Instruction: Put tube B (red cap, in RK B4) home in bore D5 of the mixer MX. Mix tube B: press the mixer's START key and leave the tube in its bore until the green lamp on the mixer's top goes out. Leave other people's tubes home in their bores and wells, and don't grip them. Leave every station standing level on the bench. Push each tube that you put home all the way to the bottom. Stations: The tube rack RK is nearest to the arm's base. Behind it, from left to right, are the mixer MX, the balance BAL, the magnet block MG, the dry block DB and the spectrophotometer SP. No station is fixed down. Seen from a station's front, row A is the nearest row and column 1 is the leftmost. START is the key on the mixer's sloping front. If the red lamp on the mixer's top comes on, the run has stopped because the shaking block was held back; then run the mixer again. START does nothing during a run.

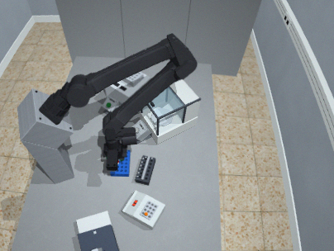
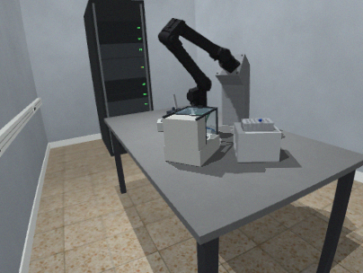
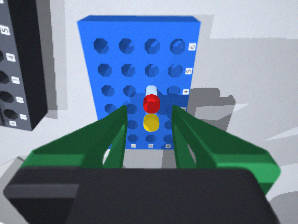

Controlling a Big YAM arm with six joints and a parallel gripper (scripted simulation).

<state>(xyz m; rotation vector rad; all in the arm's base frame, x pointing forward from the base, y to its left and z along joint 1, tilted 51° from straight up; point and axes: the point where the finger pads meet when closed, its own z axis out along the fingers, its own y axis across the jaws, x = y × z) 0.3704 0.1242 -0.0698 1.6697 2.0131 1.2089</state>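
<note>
Right now my hand is 10 mm past the yellow-capped tube, 20 mm to the right of it and 40 mm above it. Round my hand: black magnet block: 130 mm ahead, 30 mm to the left, 50 mm below; blue tube rack RK: 10 mm to the left, 50 mm below; dry block: 200 mm ahead, 150 mm to the right, 40 mm below.
</note>
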